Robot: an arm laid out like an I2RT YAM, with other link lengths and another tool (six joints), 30 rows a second.
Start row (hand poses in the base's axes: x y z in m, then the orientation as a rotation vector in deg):
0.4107, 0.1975, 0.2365, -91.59, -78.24, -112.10
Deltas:
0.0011, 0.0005, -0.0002, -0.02, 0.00, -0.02
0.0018, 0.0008, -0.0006, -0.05, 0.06, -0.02
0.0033, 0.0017, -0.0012, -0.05, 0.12, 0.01
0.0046, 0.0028, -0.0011, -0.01, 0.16, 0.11
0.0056, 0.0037, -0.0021, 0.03, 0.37, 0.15
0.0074, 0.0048, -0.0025, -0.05, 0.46, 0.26
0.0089, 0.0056, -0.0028, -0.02, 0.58, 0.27
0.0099, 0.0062, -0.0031, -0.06, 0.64, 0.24
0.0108, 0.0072, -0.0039, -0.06, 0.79, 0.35
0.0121, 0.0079, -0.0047, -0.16, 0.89, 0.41
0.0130, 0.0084, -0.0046, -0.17, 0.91, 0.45
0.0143, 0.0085, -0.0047, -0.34, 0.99, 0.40
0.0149, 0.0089, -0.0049, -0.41, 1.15, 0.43
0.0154, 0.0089, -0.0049, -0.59, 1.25, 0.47
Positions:
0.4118, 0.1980, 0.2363, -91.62, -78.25, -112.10
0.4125, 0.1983, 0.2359, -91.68, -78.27, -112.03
0.4140, 0.1992, 0.2353, -91.69, -78.26, -111.95
0.4153, 0.2003, 0.2354, -91.61, -78.25, -111.86
0.4163, 0.2012, 0.2344, -91.71, -78.15, -111.63
0.4181, 0.2023, 0.2340, -91.71, -78.27, -111.45
0.4196, 0.2031, 0.2337, -91.77, -78.19, -111.32
0.4206, 0.2037, 0.2334, -91.87, -78.20, -111.26
0.4215, 0.2047, 0.2326, -91.87, -78.20, -111.04
0.4228, 0.2054, 0.2318, -91.93, -78.31, -110.86
0.4237, 0.2059, 0.2319, -91.91, -78.34, -110.82
0.4250, 0.2060, 0.2318, -92.10, -78.48, -110.69
0.4256, 0.2064, 0.2316, -92.22, -78.52, -110.48
0.4261, 0.2064, 0.2316, -92.34, -78.72, -110.28

